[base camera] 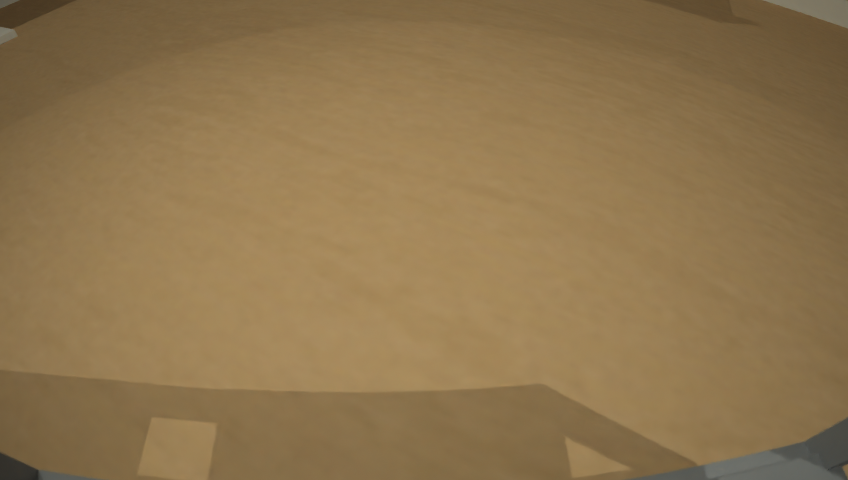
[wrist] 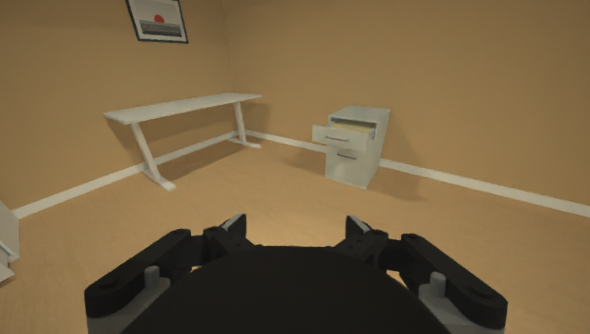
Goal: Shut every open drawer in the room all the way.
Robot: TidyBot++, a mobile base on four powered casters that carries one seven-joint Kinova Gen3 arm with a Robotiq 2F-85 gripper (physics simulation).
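Frame: origin at the arm's base, x left, y ahead, z down, level; metres.
Where they show: gripper, fingertip midpoint: (wrist: 295,226).
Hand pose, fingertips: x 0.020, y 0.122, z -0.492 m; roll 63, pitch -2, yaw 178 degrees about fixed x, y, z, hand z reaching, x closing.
Each offset is from my fingertips to the top centre of the thing. "pt": to the spot under its first point. Level surfaces: height alone.
A small pale grey cabinet (wrist: 358,112) stands against the wall, right of the middle in the wrist view. Its top drawer {pt dx -0.279, dy +1.071, dz +0.327 m} (wrist: 345,141) is pulled out and shows a yellowish inside. Its lower drawer {pt dx -0.378, dy +1.385, dz +0.703 m} (wrist: 345,167) is flush with the cabinet's front. Each drawer has a dark bar handle. My gripper (wrist: 295,226) is open and empty, at the bottom of the wrist view, well short of the cabinet. The cabinet does not show clearly in the base camera view.
A long white desk {dz +0.169 m} (wrist: 185,106) on two legs stands along the left wall, left of the cabinet. Part of a pale piece of furniture (wrist: 7,230) shows at the left edge. A framed picture (wrist: 160,31) hangs above the desk. White baseboard (wrist: 465,183) runs along the walls.
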